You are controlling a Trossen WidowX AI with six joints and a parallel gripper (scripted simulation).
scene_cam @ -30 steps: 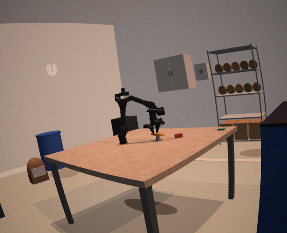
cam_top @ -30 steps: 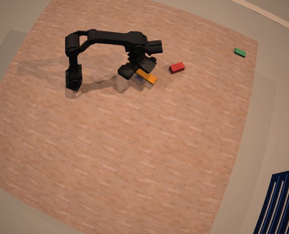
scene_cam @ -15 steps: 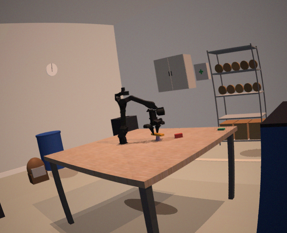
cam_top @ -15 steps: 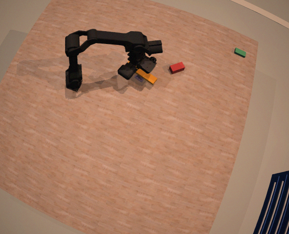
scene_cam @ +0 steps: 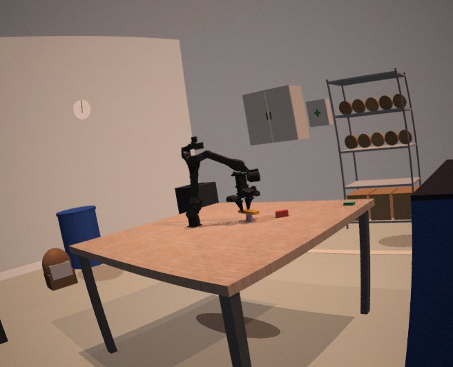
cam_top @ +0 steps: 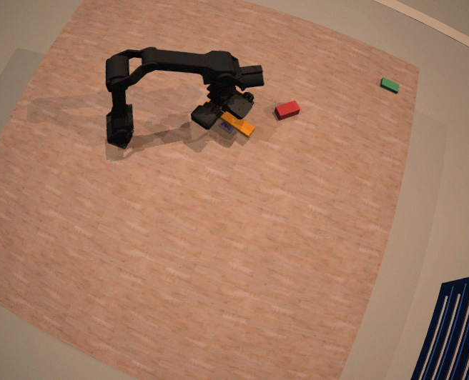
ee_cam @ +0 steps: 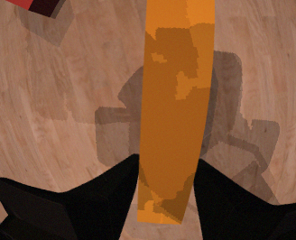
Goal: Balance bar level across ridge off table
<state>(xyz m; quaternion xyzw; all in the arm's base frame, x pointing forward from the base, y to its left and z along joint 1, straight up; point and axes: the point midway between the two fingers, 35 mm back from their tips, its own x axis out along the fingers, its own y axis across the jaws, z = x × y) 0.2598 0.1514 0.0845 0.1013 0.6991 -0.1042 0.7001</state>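
My gripper tip is now 30 mm short of the orange bar and 10 mm to the left of it. Also, from my gripper tip: red block 170 mm ahead, 90 mm to the left, 30 mm below; green block 480 mm ahead, 350 mm to the left, 40 mm below.
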